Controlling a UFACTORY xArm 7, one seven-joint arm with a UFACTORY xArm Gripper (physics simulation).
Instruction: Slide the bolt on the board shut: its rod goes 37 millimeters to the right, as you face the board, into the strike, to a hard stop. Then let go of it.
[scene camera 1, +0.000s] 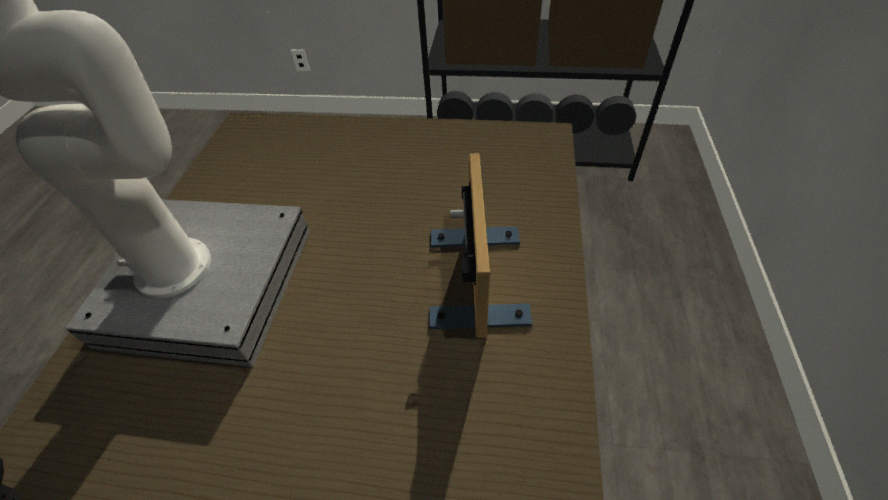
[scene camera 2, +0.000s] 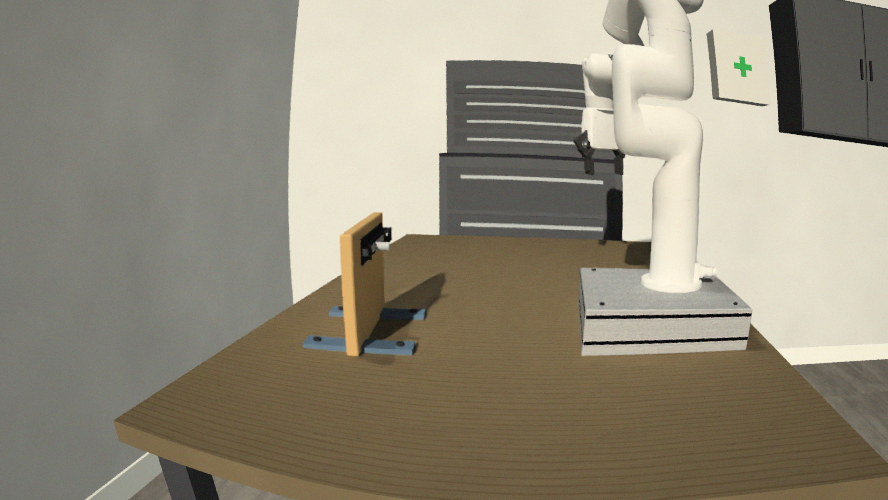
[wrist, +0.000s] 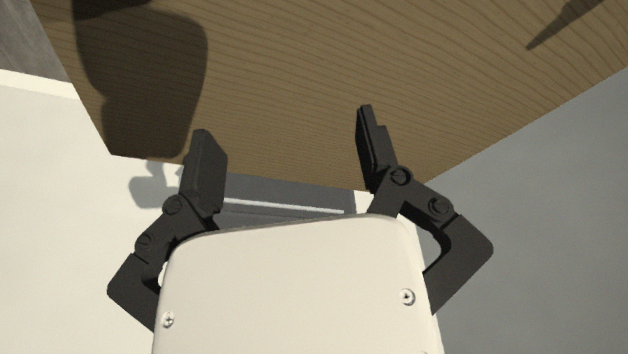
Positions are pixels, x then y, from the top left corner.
Labels:
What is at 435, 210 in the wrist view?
My gripper.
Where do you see my gripper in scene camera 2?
604, 174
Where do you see a wooden board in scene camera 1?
At 480, 316

